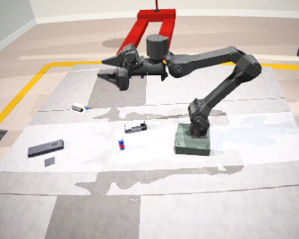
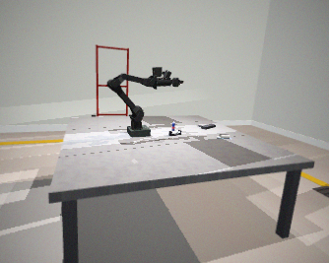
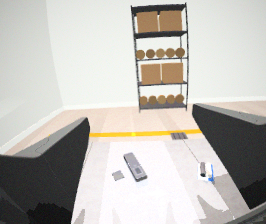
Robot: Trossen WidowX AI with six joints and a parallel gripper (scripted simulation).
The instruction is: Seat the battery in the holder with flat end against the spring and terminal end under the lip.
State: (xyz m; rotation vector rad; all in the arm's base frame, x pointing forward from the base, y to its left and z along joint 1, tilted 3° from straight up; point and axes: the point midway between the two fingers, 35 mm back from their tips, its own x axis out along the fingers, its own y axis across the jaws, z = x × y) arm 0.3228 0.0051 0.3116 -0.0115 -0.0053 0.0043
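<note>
Right now my gripper tip is 2 cm past the battery, 2 cm to the right of it and 34 cm above it.
</note>
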